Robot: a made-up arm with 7 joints. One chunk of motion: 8 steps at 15 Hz.
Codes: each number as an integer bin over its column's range. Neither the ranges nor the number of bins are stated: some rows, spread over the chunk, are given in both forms.
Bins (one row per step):
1: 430 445 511 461 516 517
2: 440 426 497 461 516 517
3: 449 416 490 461 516 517
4: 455 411 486 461 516 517
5: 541 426 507 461 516 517
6: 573 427 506 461 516 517
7: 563 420 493 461 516 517
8: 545 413 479 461 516 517
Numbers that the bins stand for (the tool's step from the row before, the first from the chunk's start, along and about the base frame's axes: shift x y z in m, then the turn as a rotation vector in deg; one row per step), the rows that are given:
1: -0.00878 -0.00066 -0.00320 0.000 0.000 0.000
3: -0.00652 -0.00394 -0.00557 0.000 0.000 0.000
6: 0.00826 -0.00270 -0.00376 0.000 0.000 0.000
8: 0.00492 -0.00428 -0.00682 0.000 0.000 0.000
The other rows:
2: -0.00759 -0.00281 -0.00478 0.000 0.000 0.000
4: -0.00580 -0.00451 -0.00603 0.000 0.000 0.000
5: 0.00444 -0.00281 -0.00365 0.000 0.000 0.000
7: 0.00706 -0.00349 -0.00524 0.000 0.000 0.000

